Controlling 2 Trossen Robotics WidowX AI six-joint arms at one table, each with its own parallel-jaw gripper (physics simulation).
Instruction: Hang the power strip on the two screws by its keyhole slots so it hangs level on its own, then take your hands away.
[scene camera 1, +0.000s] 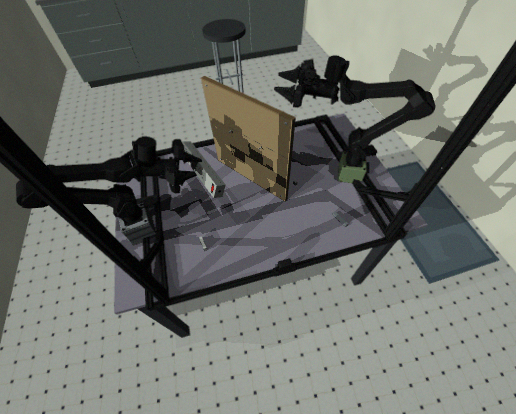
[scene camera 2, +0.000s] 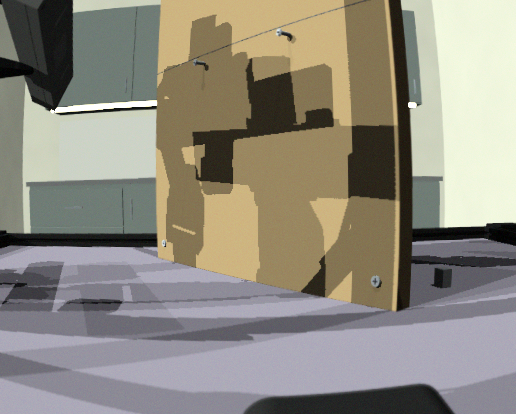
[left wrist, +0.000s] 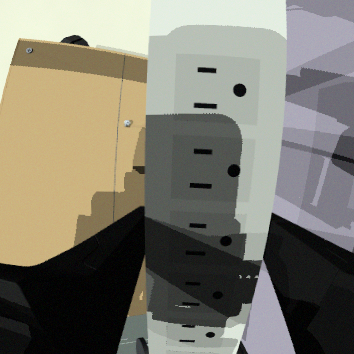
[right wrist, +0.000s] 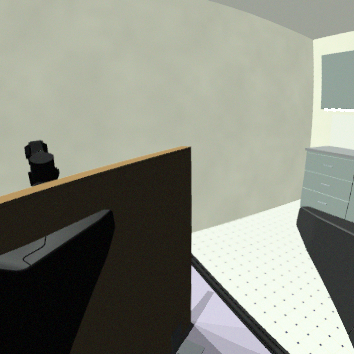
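Pixels of known places: left gripper, between the fingertips: (scene camera 1: 200, 166) (left wrist: 203, 216); right gripper, between the fingertips: (scene camera 1: 276, 81) (right wrist: 207, 218); left arm's base, origin of its link: (scene camera 1: 132, 216); right arm's base, origin of its link: (scene camera 1: 354, 161).
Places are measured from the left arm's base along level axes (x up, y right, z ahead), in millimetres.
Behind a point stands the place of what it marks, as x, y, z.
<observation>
The long pale power strip (scene camera 1: 213, 181) {168, 119, 310} (left wrist: 215, 130) {140, 41, 288}, with a red switch near one end, is held off the table, its outlet face towards the left wrist camera. My left gripper (scene camera 1: 198, 167) {130, 1, 297} (left wrist: 203, 216) {130, 1, 297} is shut on it, a finger on each long side. The strip is to the left of the upright wooden board (scene camera 1: 250, 117) {246, -29, 512} (scene camera 2: 300, 165) {9, 23, 538} (left wrist: 60, 150) {221, -28, 513} (right wrist: 150, 210) {245, -138, 480}, apart from it. Two screws (scene camera 2: 279, 32) {135, 21, 522} (scene camera 2: 196, 63) {134, -116, 457} stick out of the board along a thin line. The keyhole slots are hidden. My right gripper (scene camera 1: 277, 82) {315, -89, 641} (right wrist: 207, 218) {315, -89, 641} is open and empty, beyond the board.
A black frame (scene camera 1: 225, 284) {-110, 355, 227} edges the table. A small black block (scene camera 2: 442, 277) {-96, 65, 667} lies near the board's foot. A small white piece (scene camera 1: 202, 243) {-86, 172, 203} lies at front left. Slanted black posts (scene camera 1: 445, 155) {333, 446, 858} rise at both sides. A stool (scene camera 1: 224, 31) stands behind.
</observation>
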